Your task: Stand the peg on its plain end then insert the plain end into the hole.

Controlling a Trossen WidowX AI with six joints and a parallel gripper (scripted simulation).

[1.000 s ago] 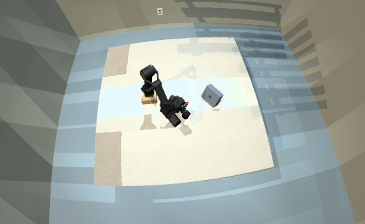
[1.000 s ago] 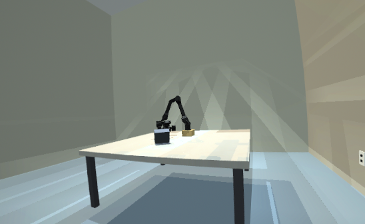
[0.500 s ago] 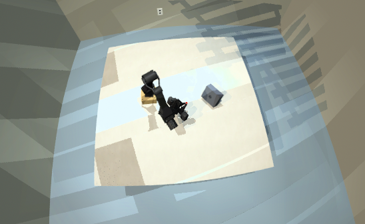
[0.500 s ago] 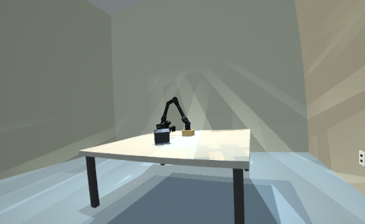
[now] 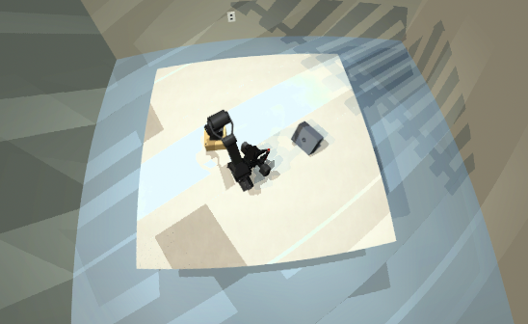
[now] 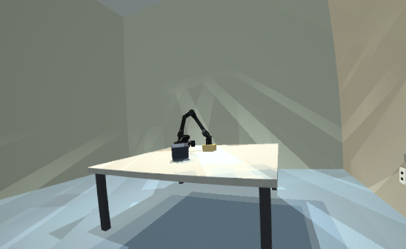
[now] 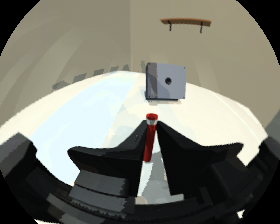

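The red peg lies 10 mm below my gripper tip. Also, from my gripper tip: grey sloped panel (190 mm ahead, 80 mm to the left).
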